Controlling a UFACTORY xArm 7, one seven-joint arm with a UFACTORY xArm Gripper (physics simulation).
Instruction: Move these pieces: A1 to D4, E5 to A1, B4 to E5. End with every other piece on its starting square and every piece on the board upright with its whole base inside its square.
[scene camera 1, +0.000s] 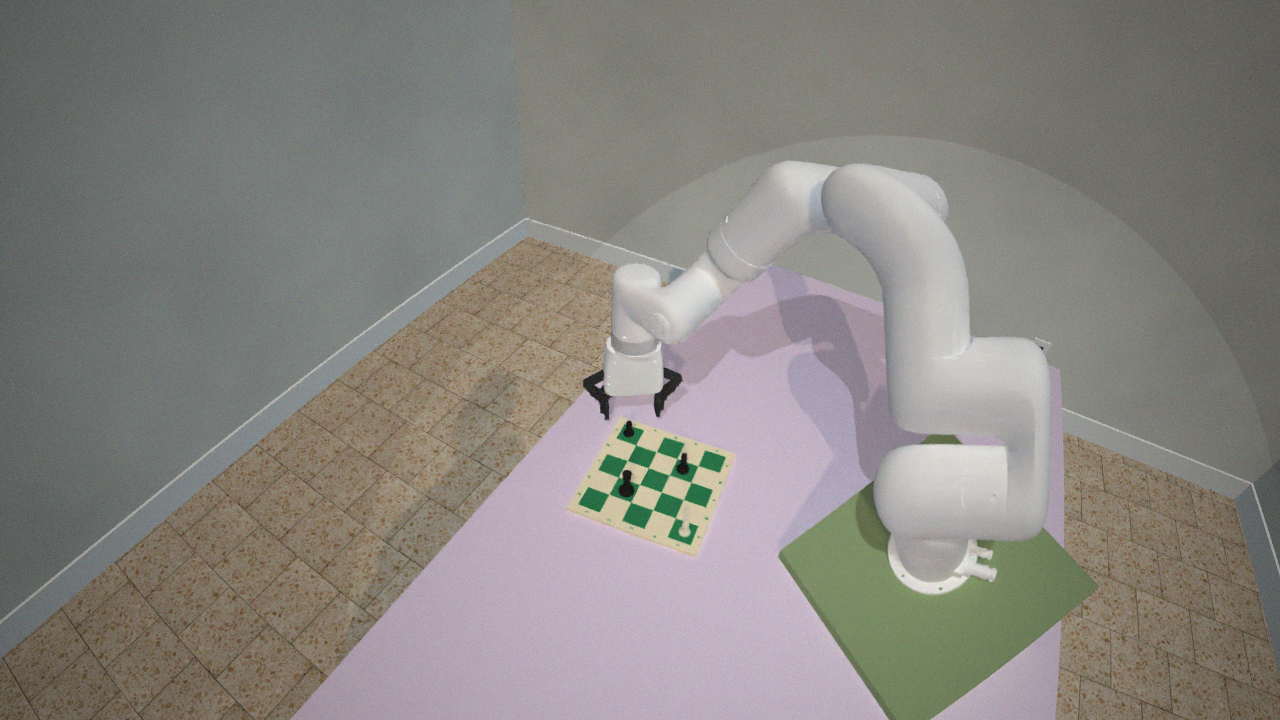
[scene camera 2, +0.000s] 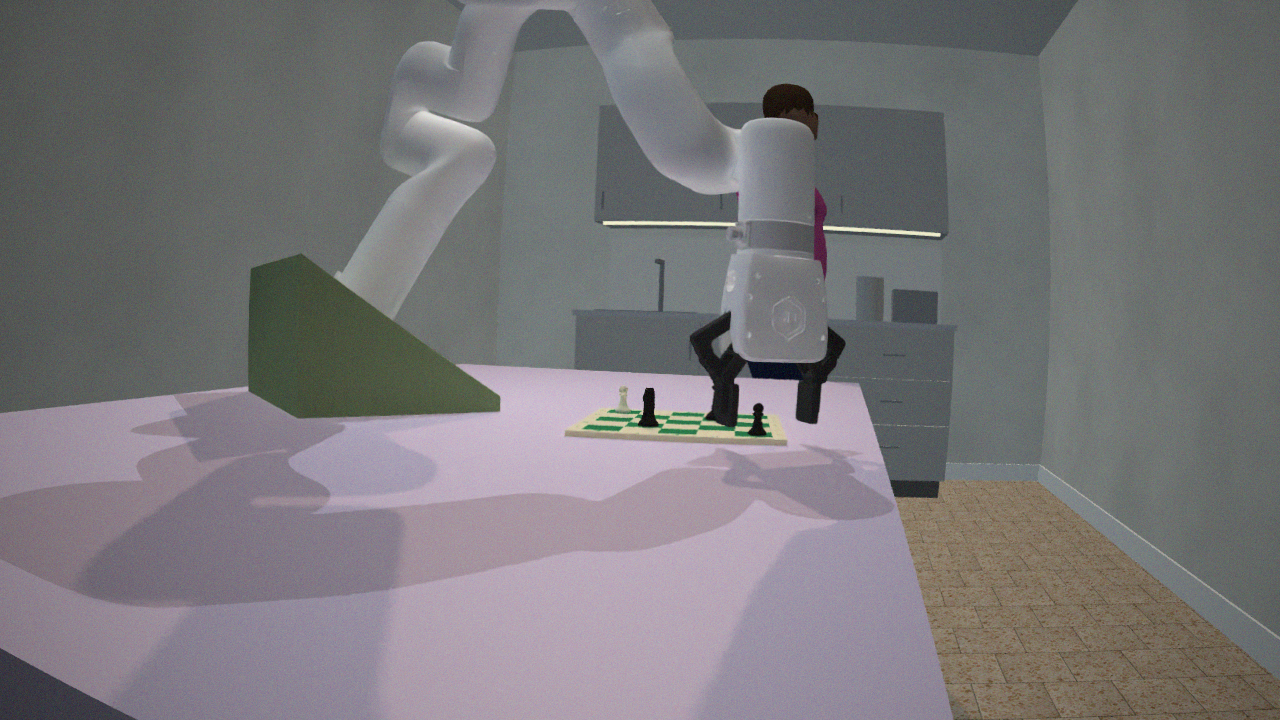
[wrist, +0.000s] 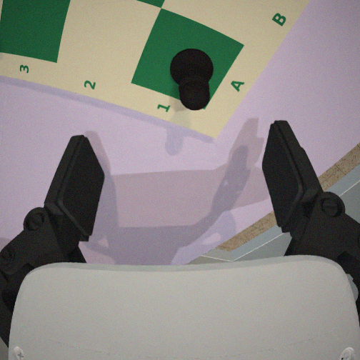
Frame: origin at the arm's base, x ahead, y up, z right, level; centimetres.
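Seen in the pictures: gripper, fingertip midpoint: (scene camera 1: 631, 413) (scene camera 2: 767, 423); arm's base at its link origin: (scene camera 2: 354, 318).
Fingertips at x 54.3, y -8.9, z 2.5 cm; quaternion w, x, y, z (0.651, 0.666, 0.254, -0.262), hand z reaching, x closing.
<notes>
Offsets run from my fingertips to a thing's top centre. Level surfaces: height alone.
The green-and-cream board @(dx -11.3, dy -1.5, dz -8.6 cm) (scene camera 1: 626, 526) (scene camera 2: 671, 438) (wrist: 122, 100) lies on the table. A short black pawn @(dx -1.7, dy +1.6, dz -3.0 cm) (scene camera 1: 629, 429) (scene camera 2: 758, 419) (wrist: 192, 70) stands upright on A1. A black piece @(dx -13.7, dy +2.4, dz -4.0 cm) (scene camera 1: 682, 464) (scene camera 2: 648, 408) stands on B4. A small white piece @(dx -20.7, dy +1.6, dz -14.1 cm) (scene camera 1: 684, 526) (scene camera 2: 622, 399) stands on E5. A taller black piece @(dx -8.9, dy +3.8, dz -13.3 cm) (scene camera 1: 626, 484) stands on D2; in scene camera 2 it is mostly hidden behind a finger. My gripper (scene camera 1: 631, 415) (scene camera 2: 767, 413) (wrist: 179, 147) is open and empty, above the table beside the A1 corner, with the pawn outside the space between its fingers.
The green block (scene camera 1: 930, 653) (scene camera 2: 358, 358) under the arm's base stands beside the board. The lilac table @(dy -2.1 cm) (scene camera 1: 501, 626) (scene camera 2: 537, 626) has an edge near the A1 corner, with tiled floor beyond. A person (scene camera 2: 787, 100) stands behind the arm, near the grey kitchen cabinets (scene camera 2: 662, 161).
</notes>
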